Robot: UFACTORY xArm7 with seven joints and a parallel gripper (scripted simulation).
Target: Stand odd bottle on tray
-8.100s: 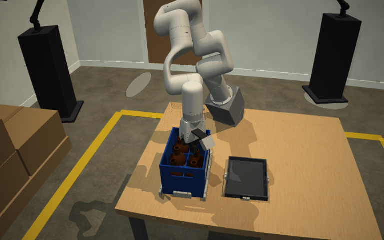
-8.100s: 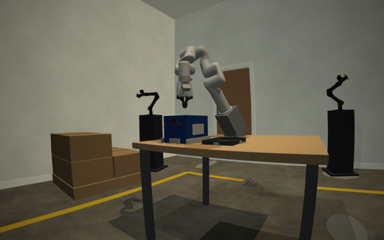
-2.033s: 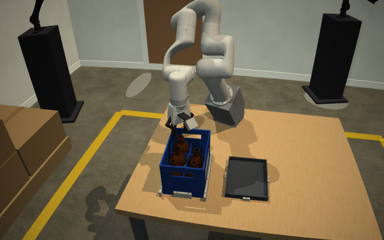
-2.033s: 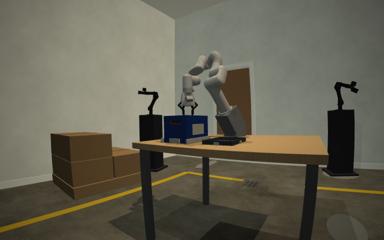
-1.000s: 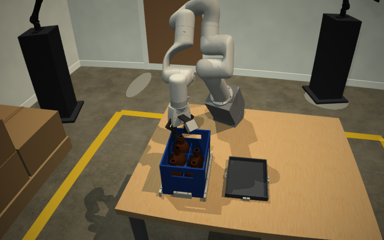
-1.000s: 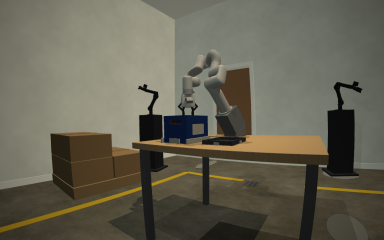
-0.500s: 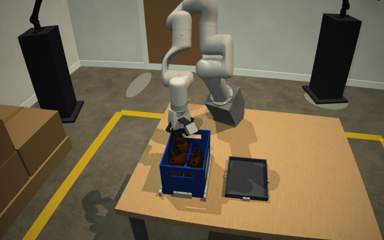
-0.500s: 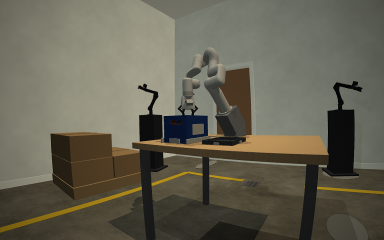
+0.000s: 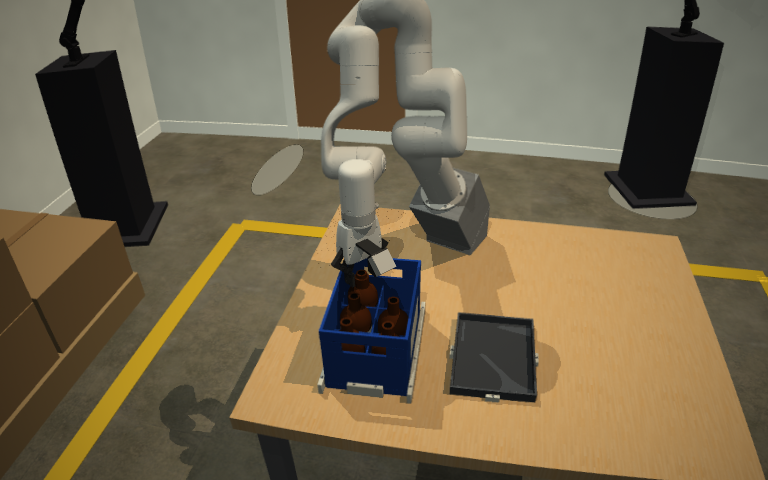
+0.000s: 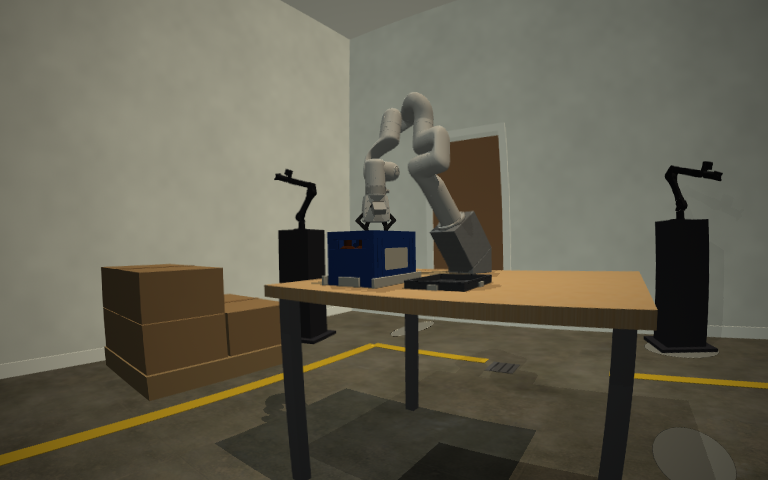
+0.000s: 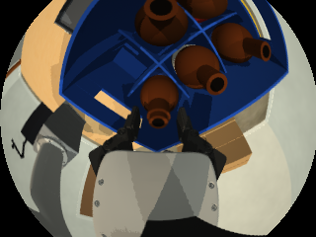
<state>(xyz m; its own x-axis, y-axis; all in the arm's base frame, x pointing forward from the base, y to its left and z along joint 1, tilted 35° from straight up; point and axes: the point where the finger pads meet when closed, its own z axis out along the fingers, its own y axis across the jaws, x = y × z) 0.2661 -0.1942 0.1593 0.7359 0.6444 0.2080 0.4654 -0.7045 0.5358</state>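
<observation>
Now: the brown bottle 70 mm below my hand. From my hand the other things lie so: glass bottle 80 mm ahead, 70 mm below, 20 mm to the right; dark tray 300 mm to the left, 150 mm below, 150 mm ahead; blue crate 90 mm ahead, 80 mm below, 20 mm to the left.
</observation>
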